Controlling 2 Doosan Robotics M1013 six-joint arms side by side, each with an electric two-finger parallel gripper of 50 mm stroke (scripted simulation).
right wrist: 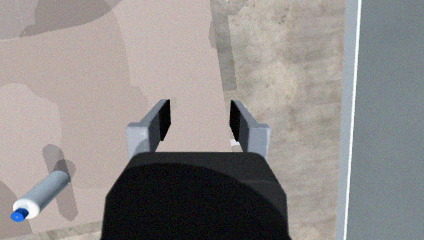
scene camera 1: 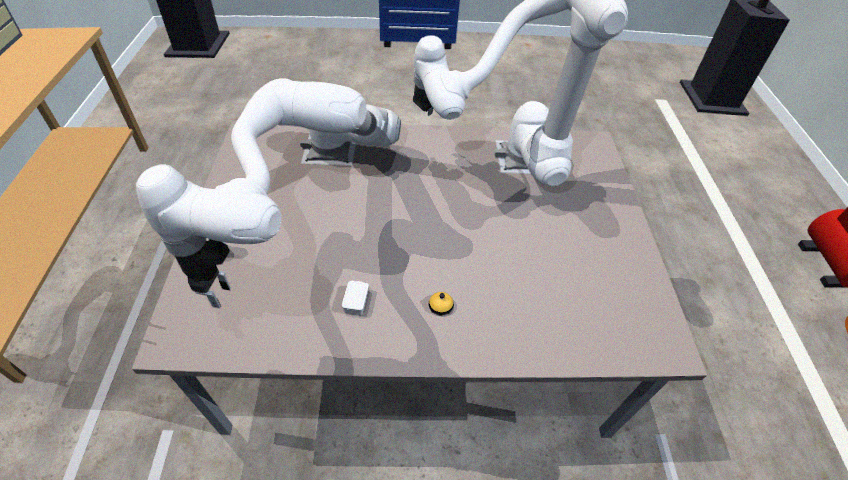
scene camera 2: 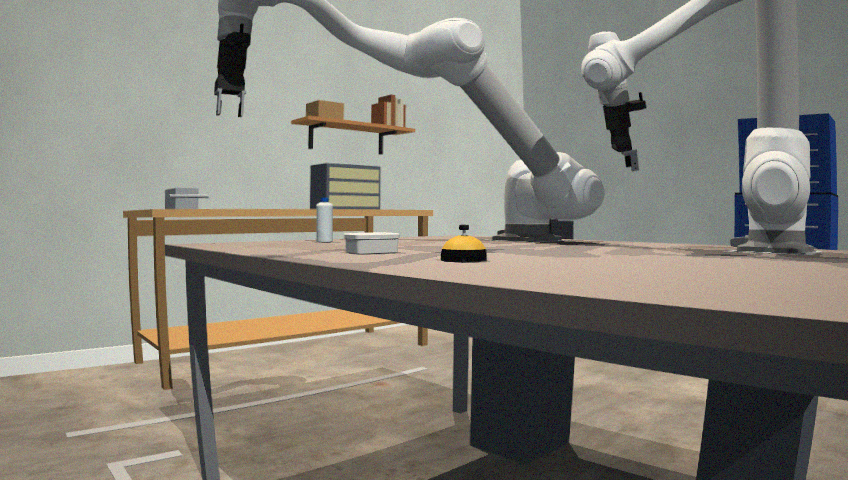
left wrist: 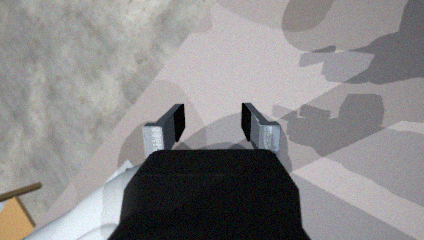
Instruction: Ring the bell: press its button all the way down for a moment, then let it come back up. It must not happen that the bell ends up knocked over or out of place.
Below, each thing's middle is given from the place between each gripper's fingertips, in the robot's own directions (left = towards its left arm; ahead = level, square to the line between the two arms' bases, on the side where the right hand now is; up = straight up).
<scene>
Now: left hand [scene camera 2: 632, 168] 790 mm short of the bell [scene camera 2: 463, 248], 80 mm to the right of it and 210 mm above it. Round my left hand: white bottle [right wrist: 34, 201] 600 mm ahead, 730 mm to the right, 180 mm below; white lidded box [scene camera 2: 357, 243] 790 mm ahead, 210 mm to the right, 220 mm below.
I see my right gripper [scene camera 2: 229, 115] 33 cm above the white lidded box, 31 cm to the right of it and 22 cm past it. Round my right hand: white bottle 42 cm behind, 28 cm below, 22 cm to the right; bell 59 cm to the left, 31 cm below, 22 cm behind.
</scene>
